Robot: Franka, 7 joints.
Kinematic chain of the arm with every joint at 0, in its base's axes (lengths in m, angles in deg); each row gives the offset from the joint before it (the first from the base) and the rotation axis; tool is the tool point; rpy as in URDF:
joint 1: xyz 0 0 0.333 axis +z
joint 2: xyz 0 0 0 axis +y
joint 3: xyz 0 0 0.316 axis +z
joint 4: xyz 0.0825 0 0 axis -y
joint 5: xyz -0.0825 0 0.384 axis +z
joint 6: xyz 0 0 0 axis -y
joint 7: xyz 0.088 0 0 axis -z
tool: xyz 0 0 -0.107 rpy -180 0 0
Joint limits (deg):
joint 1: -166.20..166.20
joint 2: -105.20..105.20
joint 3: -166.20..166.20
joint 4: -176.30..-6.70
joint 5: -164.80..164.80
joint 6: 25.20..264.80
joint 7: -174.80..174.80
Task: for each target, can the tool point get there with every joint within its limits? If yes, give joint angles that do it. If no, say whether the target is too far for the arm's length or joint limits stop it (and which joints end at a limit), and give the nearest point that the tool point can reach.
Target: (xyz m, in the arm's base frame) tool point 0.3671 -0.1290 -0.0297
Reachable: yes | joints -67.93 83.64 52.49 -110.21 108.30 225.32 -26.35
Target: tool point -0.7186 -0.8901 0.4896
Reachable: no: too far | nearest point -0.5339 -0.6613 0.4494 | short by 0.297 m
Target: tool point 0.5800 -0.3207 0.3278
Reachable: yes | joints -80.59 47.14 55.02 -98.41 68.08 109.82 -106.98
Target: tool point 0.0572 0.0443 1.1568
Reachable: yes | joints 95.91 -30.21 -5.69 -52.92 104.64 147.76 -89.81
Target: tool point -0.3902 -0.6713 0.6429
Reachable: yes | joints 32.37 -83.22 -58.16 -49.37 -52.67 142.32 48.37
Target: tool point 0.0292 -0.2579 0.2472
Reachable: yes | joints 7.65 -81.63 -128.50 -149.01 43.45 43.34 -42.40
